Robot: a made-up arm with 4 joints. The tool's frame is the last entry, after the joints.
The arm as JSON. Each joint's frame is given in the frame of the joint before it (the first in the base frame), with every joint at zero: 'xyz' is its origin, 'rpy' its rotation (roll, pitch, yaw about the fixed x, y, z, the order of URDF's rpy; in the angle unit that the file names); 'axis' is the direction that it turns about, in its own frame. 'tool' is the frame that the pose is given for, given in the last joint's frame.
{
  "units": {
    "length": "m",
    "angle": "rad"
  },
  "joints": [
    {
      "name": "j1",
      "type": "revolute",
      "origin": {
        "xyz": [
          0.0,
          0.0,
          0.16
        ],
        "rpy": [
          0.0,
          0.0,
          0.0
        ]
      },
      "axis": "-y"
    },
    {
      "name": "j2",
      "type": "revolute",
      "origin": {
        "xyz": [
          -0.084,
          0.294,
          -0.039
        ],
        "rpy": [
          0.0,
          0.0,
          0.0
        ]
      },
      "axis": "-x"
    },
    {
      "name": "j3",
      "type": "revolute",
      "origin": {
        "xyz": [
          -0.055,
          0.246,
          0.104
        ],
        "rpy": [
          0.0,
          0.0,
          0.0
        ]
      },
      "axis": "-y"
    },
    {
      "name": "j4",
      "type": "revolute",
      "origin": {
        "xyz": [
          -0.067,
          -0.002,
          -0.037
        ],
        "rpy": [
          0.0,
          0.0,
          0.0
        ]
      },
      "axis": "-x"
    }
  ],
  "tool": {
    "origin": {
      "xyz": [
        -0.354,
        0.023,
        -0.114
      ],
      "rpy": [
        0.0,
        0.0,
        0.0
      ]
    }
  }
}
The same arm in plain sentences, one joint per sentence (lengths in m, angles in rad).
The arm has four revolute joints in a row. What follows holds with every joint at zero, and every direction is one of the base frame's. The first joint lies 0.16 m along +z from the base frame's origin and rotates about -y. The second joint lies 0.084 m along -x and 0.294 m along +y and 0.039 m along -z from the first joint and rotates about -x. The third joint lies 0.055 m along -x and 0.246 m along +y and 0.104 m along +z from the second joint and rotates about -y. The fourth joint lies 0.067 m along -x and 0.002 m along -y and 0.037 m along -z from the third joint and rotates about -x. The tool frame, which is the frame that the pose is given for, lies 0.354 m along -x and 0.023 m along +y and 0.114 m along -z from the fourth joint; its axes are parallel to the base frame's.
